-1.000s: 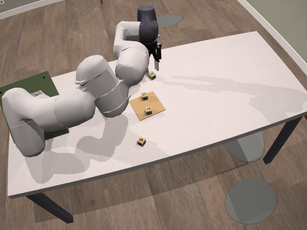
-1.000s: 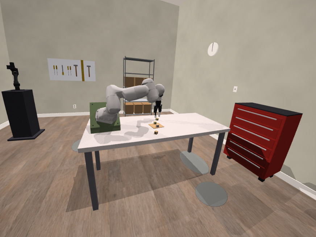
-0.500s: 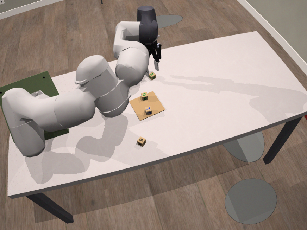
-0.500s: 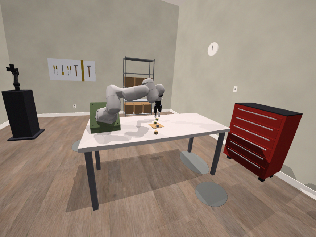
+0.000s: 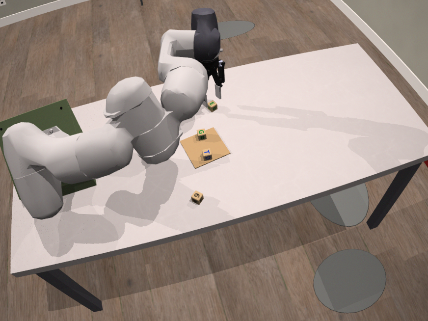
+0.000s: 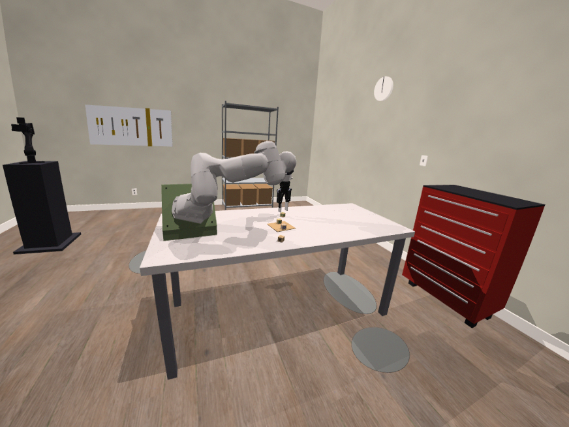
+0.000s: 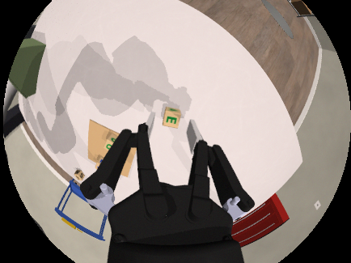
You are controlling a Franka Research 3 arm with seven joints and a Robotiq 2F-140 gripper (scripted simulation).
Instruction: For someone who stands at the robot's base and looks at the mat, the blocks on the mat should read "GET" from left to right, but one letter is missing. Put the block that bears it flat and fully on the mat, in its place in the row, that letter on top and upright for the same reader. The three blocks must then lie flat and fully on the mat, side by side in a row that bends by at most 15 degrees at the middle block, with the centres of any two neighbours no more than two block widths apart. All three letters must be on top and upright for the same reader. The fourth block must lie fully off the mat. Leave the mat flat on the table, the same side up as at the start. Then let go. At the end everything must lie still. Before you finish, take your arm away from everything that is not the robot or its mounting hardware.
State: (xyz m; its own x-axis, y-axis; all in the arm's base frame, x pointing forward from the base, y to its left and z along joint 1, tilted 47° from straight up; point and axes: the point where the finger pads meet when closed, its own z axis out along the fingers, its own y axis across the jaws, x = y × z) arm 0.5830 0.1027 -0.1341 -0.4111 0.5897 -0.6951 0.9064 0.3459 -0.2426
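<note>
My gripper is now 6 cm above the E block. From my hand the other things lie so: tan mat (8 cm behind, 18 cm to the right, 7 cm below); then T block (8 cm behind, 23 cm to the right, 5 cm below); then G block (7 cm behind, 13 cm to the right, 5 cm below).
</note>
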